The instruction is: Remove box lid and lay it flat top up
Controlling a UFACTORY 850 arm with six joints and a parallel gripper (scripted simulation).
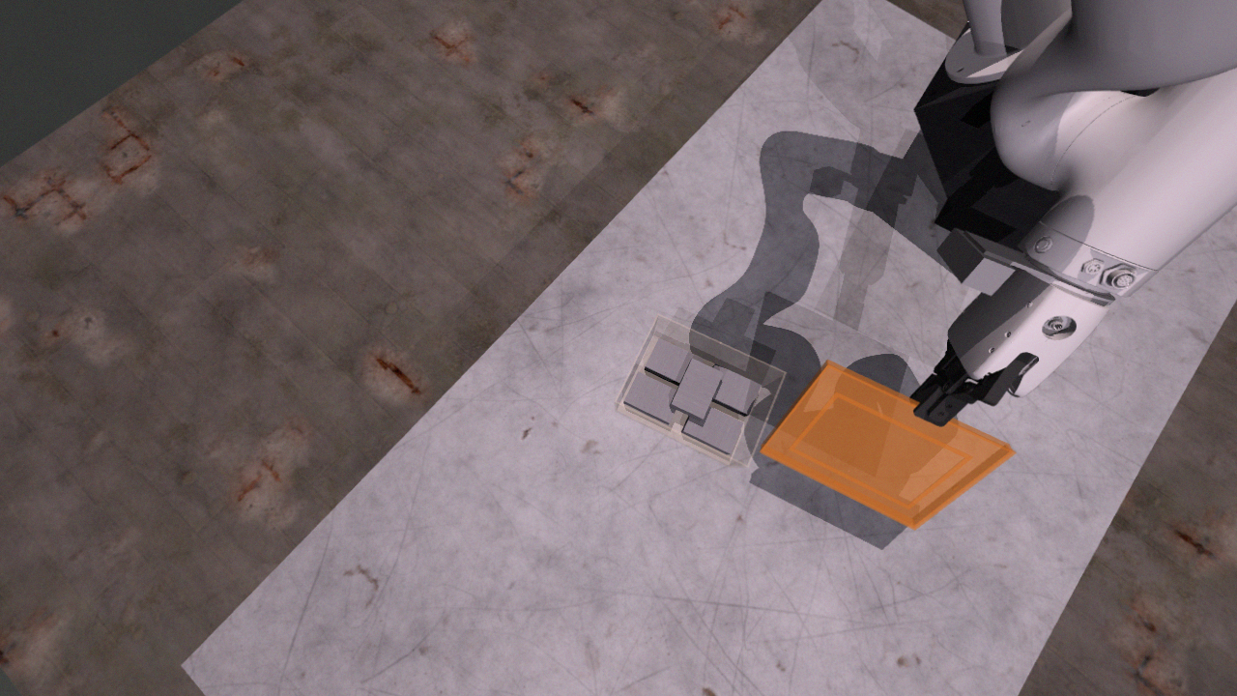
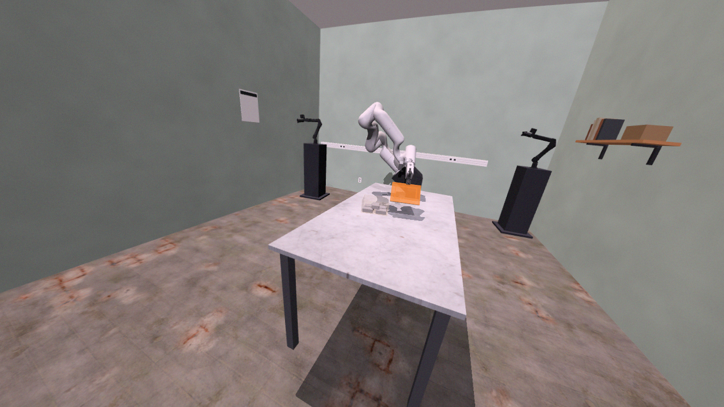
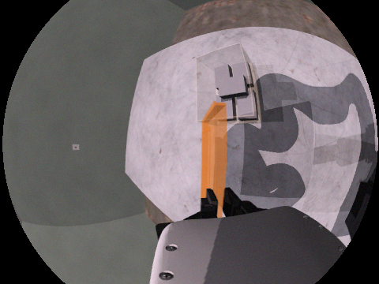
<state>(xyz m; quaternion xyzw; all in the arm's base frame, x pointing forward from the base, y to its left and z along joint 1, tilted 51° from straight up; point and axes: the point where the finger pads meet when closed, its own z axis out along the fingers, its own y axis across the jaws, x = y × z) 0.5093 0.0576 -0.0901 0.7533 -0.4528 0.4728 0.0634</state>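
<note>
My gripper is now 70 mm above the orange lid and 60 mm short of it. The rest, counted from my hand: box (210 mm to the right, 180 mm below, 100 mm ahead).
</note>
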